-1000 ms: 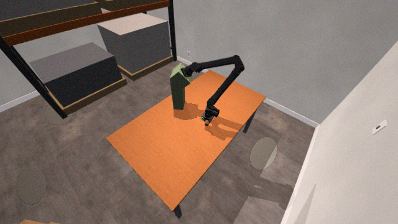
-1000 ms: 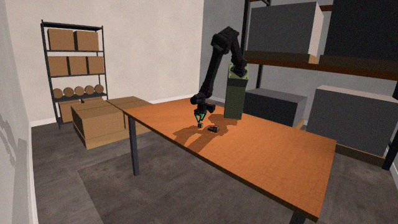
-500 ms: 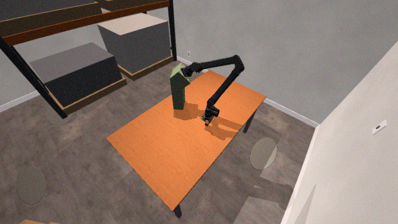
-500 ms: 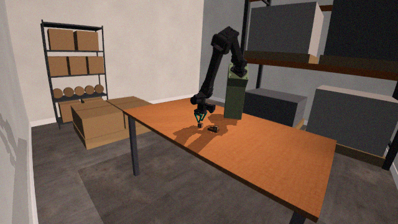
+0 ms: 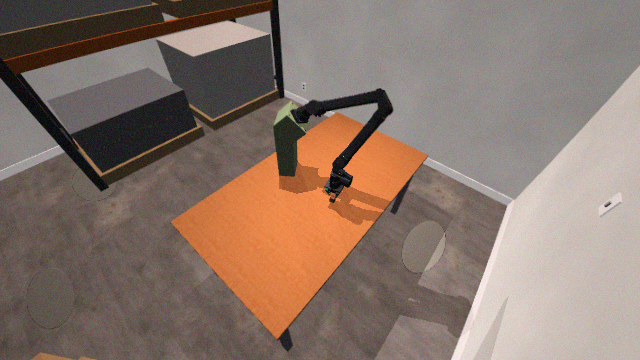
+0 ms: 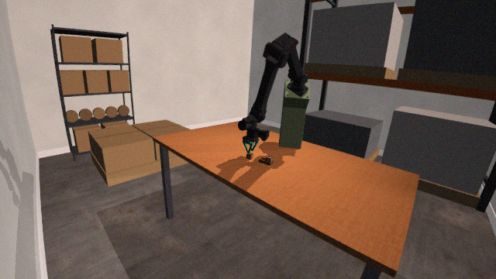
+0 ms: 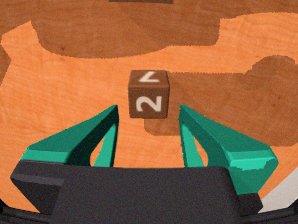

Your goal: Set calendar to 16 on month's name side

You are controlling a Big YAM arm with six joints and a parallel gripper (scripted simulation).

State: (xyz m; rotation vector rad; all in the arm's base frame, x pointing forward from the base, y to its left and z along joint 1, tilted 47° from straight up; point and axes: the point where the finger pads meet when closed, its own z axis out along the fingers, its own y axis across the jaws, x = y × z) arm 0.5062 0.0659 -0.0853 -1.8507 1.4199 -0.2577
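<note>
The brown calendar cube is 4 cm below my hand. From my hand the other things lie so: dark calendar tray 10 cm to the left, 5 cm behind, 4 cm below.
</note>
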